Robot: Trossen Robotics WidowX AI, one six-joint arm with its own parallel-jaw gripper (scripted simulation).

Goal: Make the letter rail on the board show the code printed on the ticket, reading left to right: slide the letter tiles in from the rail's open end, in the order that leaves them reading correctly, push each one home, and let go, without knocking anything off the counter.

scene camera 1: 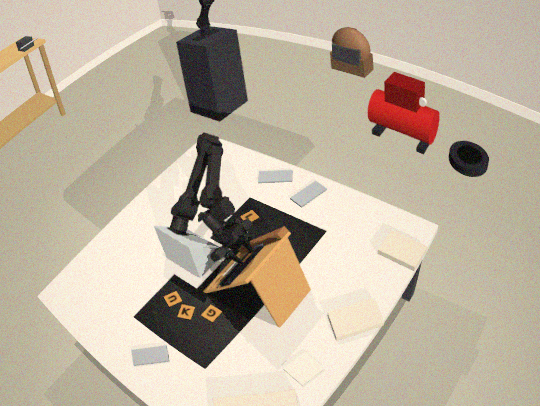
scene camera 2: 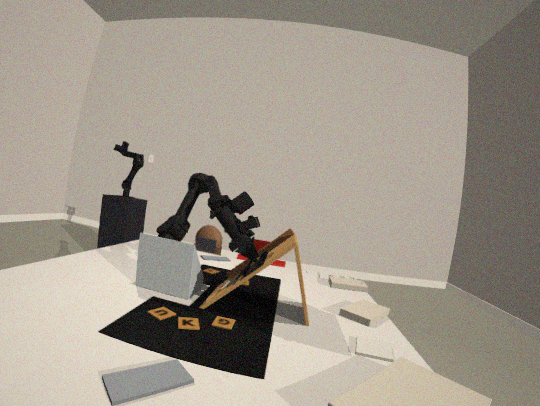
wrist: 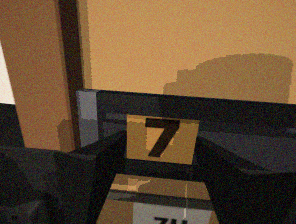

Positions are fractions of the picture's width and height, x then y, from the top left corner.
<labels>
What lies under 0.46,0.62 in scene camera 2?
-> My gripper.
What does my gripper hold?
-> A 7 tile.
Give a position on a 7 tile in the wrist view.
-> At 0.55,0.62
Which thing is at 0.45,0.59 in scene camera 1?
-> My gripper.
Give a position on a slanted wooden board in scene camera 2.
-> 0.53,0.59
</labels>
